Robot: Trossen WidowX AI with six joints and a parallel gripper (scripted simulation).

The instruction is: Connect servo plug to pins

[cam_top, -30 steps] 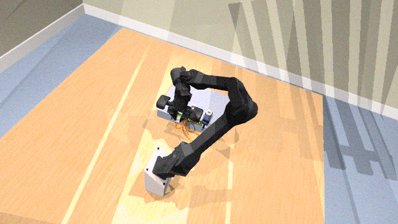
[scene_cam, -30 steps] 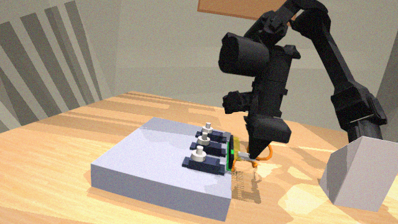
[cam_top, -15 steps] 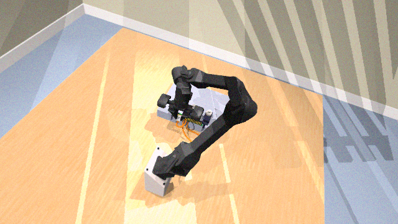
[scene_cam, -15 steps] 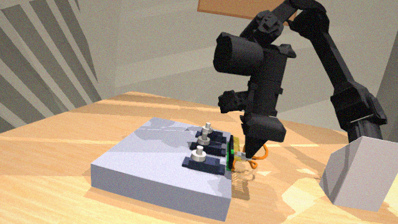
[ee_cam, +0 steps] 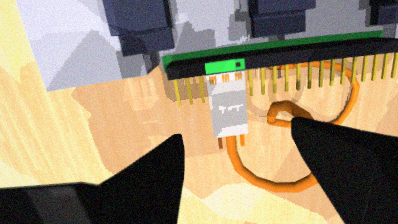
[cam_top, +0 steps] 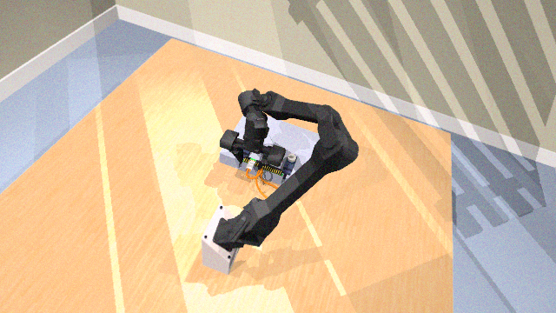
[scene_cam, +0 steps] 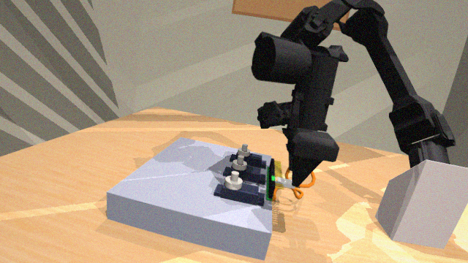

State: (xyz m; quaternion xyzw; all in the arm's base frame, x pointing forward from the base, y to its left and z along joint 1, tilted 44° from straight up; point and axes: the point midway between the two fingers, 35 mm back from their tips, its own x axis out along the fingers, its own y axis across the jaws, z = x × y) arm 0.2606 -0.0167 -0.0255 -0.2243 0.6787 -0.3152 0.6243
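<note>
Right now the green band is 30 mm ahead of my gripper tip and 10 mm below it. Also, from my gripper tip: grey holder 190 mm ahead, 60 mm below, 50 mm to the right; dark dot 30 mm ahead, 10 mm to the right, 10 mm below.
</note>
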